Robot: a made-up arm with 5 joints.
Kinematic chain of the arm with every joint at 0, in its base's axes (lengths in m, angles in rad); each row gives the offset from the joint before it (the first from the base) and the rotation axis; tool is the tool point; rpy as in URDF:
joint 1: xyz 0.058 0 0.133 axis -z
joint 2: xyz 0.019 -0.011 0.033 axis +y
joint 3: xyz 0.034 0 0.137 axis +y
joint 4: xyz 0.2 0 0.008 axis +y
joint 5: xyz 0.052 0.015 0 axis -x
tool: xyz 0 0 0 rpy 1.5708 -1.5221 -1.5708
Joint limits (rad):
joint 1: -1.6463..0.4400
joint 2: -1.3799..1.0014
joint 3: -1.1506..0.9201
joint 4: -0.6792..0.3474
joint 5: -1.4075..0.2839
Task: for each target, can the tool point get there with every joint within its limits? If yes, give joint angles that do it. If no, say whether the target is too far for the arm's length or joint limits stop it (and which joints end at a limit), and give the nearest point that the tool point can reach.
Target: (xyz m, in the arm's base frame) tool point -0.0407 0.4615 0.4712
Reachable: no: too far | nearest point 0.0281 0.3423 0.3868 | short by 0.161 m
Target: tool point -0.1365 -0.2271 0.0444
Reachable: no: joint limits stop it (at a limit: joint 2, joint 3, joint 4) | nearest point -0.1562 -0.2502 0.3300 | short by 0.287 m
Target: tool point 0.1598 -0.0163 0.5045
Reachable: yes | joints 0.1974 -0.6566 -0.2909 0.0020 -0.3019
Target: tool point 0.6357 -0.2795 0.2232
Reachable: no: too far | nearest point 0.4259 -0.1688 0.2174 | short by 0.237 m
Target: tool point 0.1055 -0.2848 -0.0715
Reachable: no: joint limits stop it (at a limit: joint 1, joint 2) | nearest point 0.2072 -0.0658 -0.0407 | short by 0.243 m
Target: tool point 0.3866 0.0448 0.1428
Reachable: yes | joints -0.1233 0.5075 0.1193 -0.3226 0.1243
